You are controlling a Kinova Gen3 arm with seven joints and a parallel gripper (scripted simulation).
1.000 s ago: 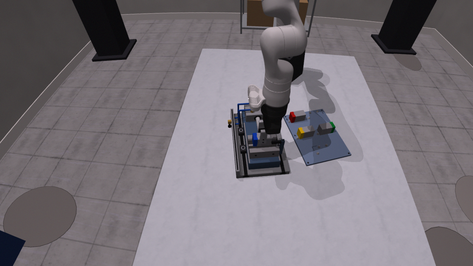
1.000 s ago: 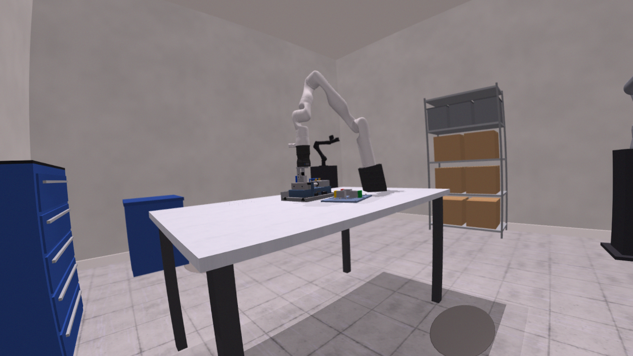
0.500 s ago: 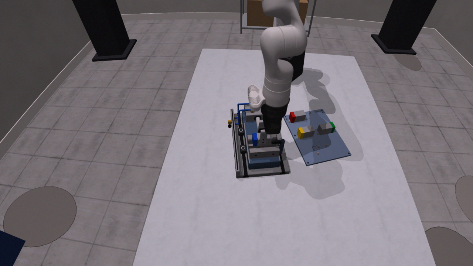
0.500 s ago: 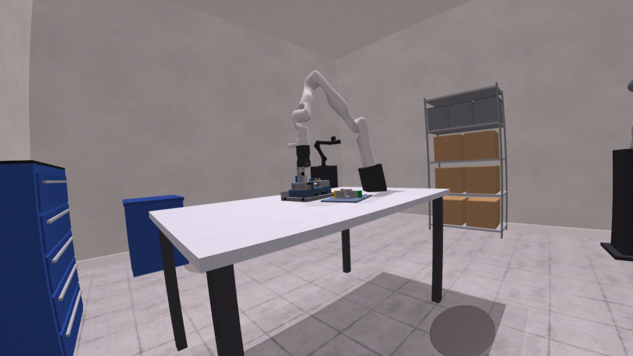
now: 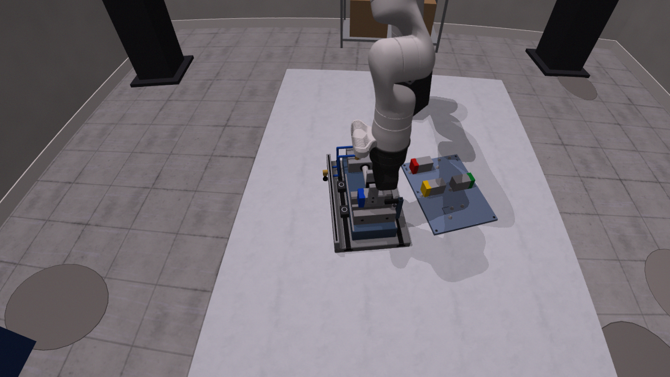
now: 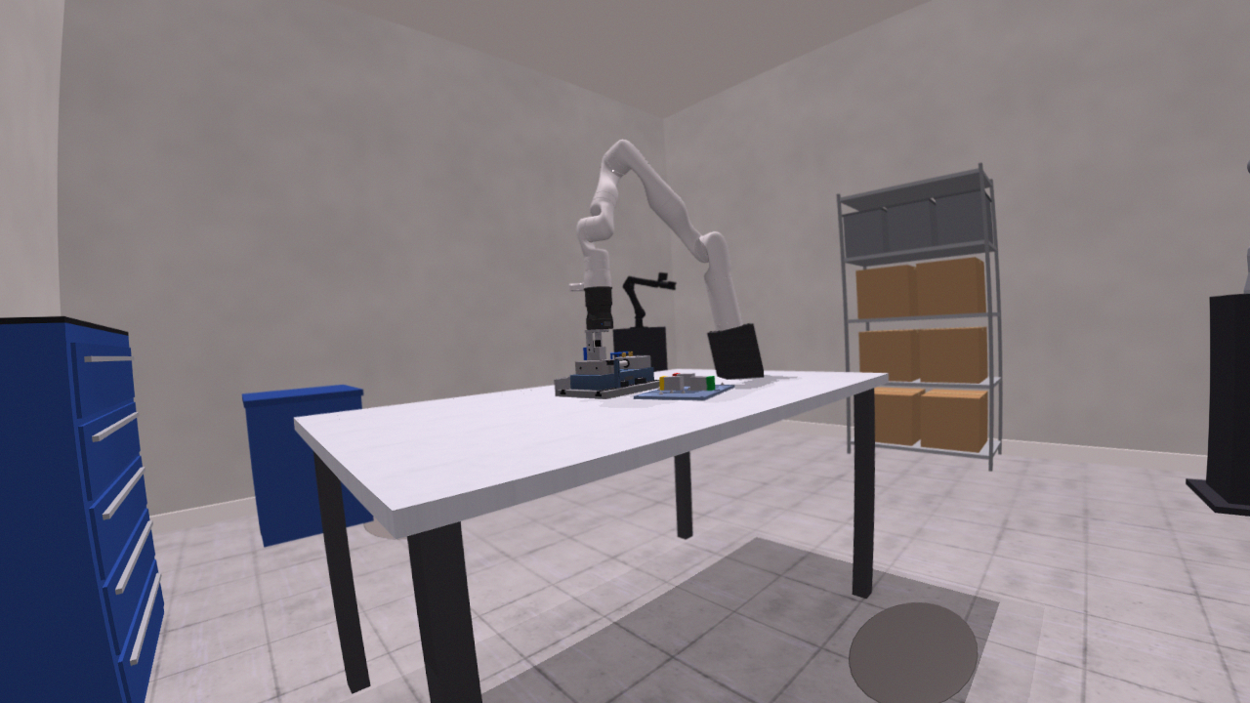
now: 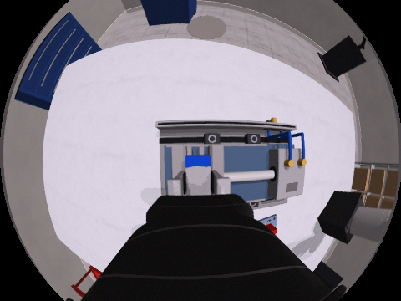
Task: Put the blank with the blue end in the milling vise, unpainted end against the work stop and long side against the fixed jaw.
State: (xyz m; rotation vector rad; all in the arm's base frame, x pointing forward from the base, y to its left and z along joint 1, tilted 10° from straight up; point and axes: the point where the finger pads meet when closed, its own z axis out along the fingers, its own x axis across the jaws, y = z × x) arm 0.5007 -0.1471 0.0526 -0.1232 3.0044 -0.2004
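The blue-ended blank is 2 cm below my hand. Also, from my hand: vise base rail 7 cm behind, 9 cm to the right, 10 cm below; then work stop rod 1 cm behind, 5 cm to the left, 5 cm below; then fixed jaw 3 cm ahead, 1 cm to the left, 6 cm below.
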